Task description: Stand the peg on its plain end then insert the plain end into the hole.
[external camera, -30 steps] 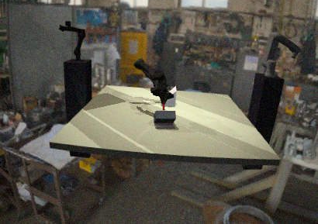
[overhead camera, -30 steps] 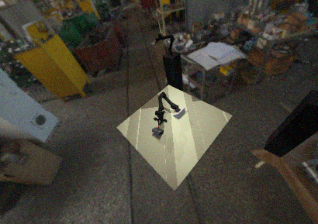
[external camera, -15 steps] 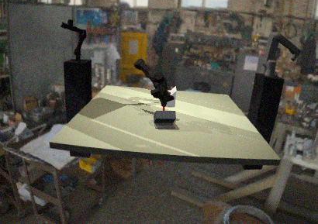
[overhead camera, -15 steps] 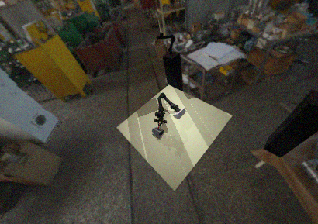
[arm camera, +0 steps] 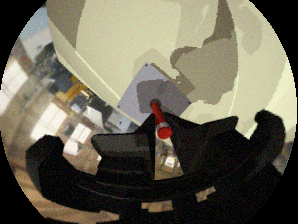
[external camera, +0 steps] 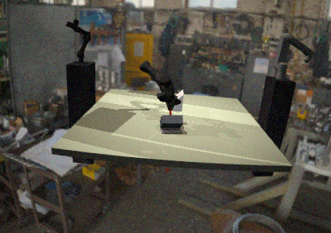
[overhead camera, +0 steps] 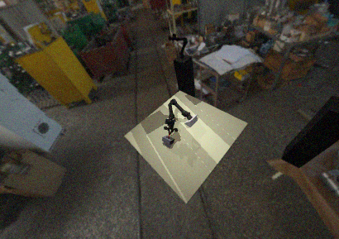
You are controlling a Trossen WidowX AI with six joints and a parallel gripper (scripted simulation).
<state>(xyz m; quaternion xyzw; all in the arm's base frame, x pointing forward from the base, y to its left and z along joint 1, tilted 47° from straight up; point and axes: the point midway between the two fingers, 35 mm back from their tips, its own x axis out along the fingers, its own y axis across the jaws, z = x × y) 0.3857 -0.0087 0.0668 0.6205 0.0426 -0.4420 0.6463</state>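
The sloped panel lies 6 cm below my gripper tip, 5 cm ahead of it and 1 cm to the left of it. Also, from my gripper tip: red peg: 1 cm behind, 1 cm above.
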